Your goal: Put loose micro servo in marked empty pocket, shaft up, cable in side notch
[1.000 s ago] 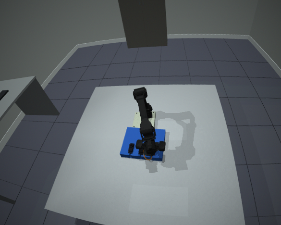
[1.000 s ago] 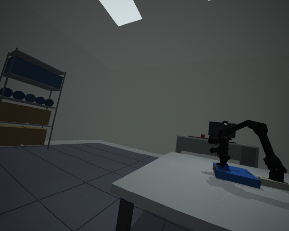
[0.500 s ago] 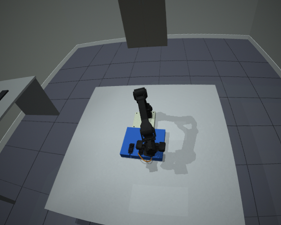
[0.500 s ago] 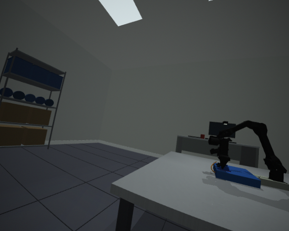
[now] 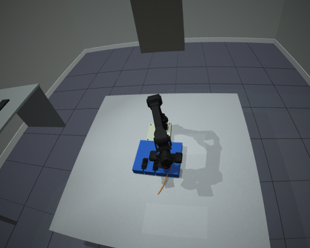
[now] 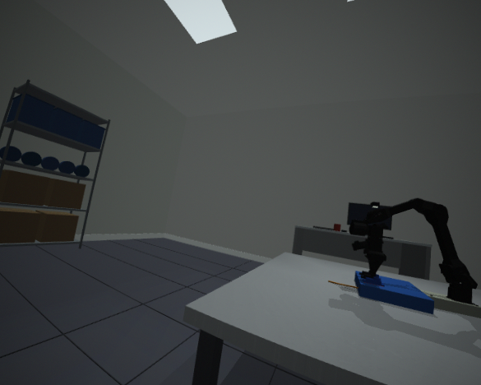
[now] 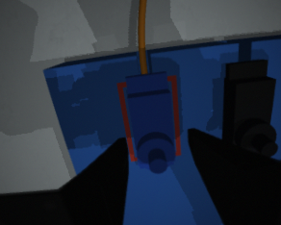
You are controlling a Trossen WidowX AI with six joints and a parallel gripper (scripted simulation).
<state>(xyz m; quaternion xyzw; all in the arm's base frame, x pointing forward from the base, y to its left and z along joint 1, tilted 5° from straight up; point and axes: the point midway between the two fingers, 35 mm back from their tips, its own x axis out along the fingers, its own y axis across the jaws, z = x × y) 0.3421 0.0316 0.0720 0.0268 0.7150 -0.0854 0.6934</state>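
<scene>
Right now the blue deck is 12 cm behind my gripper tip, 5 cm to the right of it and 6 cm below it.
</scene>
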